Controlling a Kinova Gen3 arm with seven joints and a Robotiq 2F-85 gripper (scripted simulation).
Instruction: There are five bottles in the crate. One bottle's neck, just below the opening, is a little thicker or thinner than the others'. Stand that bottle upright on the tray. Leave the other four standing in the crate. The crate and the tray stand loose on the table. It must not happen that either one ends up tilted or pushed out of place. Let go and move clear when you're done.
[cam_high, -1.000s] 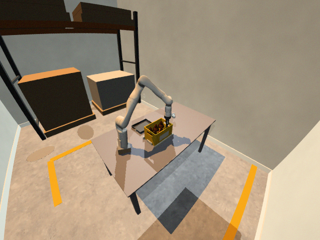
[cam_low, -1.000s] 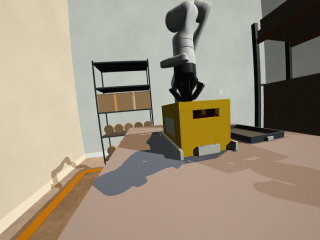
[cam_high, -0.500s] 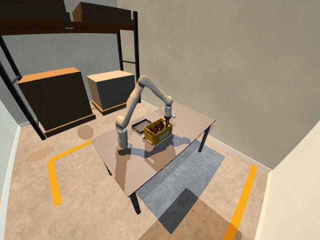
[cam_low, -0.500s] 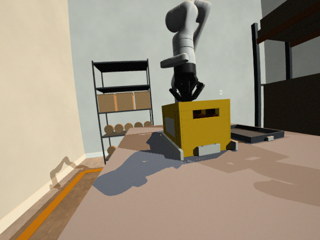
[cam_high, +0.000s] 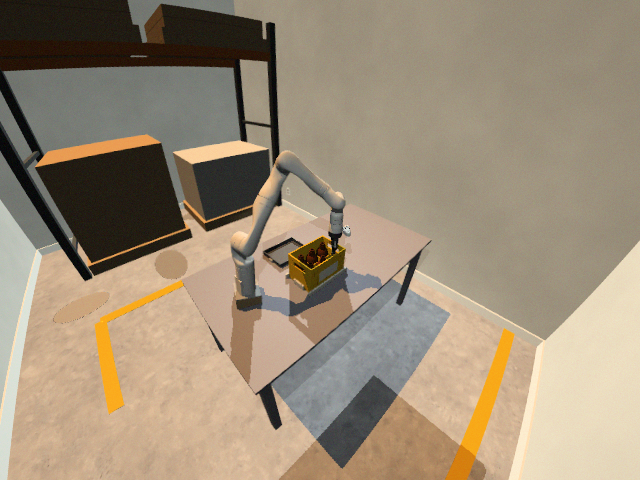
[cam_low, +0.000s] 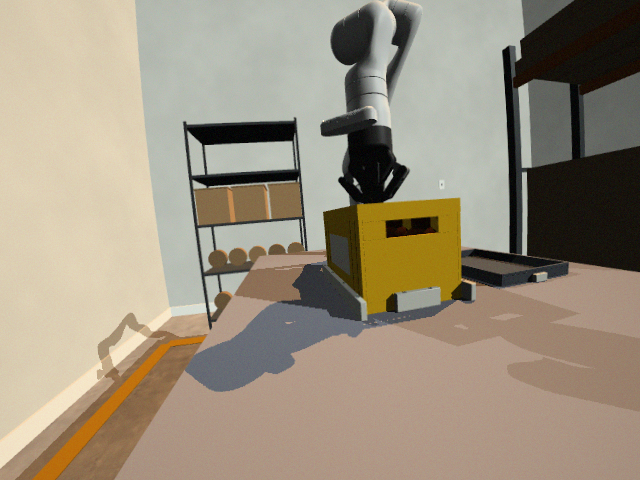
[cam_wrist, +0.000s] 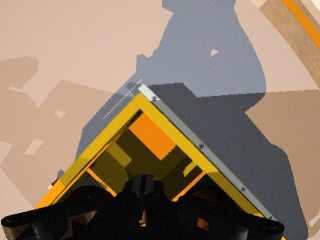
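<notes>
The yellow crate lies 9 cm behind my hand, 4 cm to the left of it and 7 cm below it. From my hand the other things lie so: dark tray 9 cm behind, 33 cm to the left, 14 cm below; then brown bottle 18 cm behind, 7 cm below.
</notes>
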